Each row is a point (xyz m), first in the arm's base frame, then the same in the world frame.
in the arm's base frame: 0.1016 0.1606 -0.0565
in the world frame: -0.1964 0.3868 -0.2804
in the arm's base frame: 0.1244 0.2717 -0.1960
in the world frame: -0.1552 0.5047 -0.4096
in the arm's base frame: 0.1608 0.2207 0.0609
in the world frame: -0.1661 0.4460 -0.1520
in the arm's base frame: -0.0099 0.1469 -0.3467
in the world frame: -0.2476 0.3772 -0.5872
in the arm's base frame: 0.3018 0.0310 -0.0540
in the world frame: 0.0086 0.2712 -0.2416
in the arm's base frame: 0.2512 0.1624 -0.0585
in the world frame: -0.0499 0.3989 -0.2526
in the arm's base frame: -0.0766 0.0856 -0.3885
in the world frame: -0.3000 0.3132 -0.6430
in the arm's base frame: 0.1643 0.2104 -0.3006
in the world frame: -0.0911 0.4506 -0.5058
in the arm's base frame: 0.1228 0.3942 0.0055
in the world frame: -0.2055 0.6186 -0.2093
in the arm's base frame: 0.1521 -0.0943 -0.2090
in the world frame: -0.0980 0.1423 -0.4264
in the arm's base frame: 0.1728 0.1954 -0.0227
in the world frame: -0.1361 0.4250 -0.2322
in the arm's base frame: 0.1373 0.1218 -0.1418
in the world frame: -0.1419 0.3540 -0.3579
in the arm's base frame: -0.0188 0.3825 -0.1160
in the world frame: -0.3192 0.6021 -0.3568
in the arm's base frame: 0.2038 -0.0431 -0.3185
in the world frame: -0.0298 0.2014 -0.5221
